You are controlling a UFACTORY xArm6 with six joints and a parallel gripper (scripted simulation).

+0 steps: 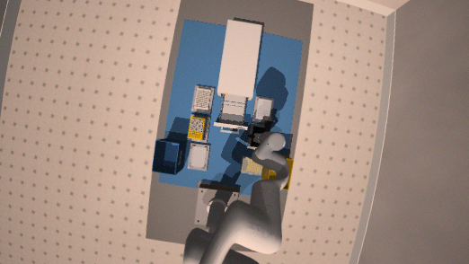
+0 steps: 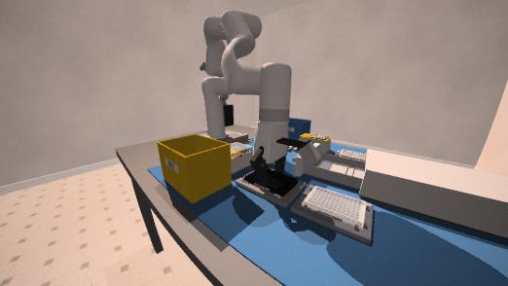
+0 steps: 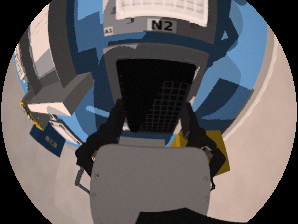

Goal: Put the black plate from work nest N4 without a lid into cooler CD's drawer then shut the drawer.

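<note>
The black plate lies 1 cm below my hand. Round my hand: cooler CD: 31 cm ahead, 15 cm to the left; yellow bin: 20 cm behind, 10 cm to the right, 1 cm above; drawer: 18 cm ahead, 16 cm to the left, 1 cm below.
</note>
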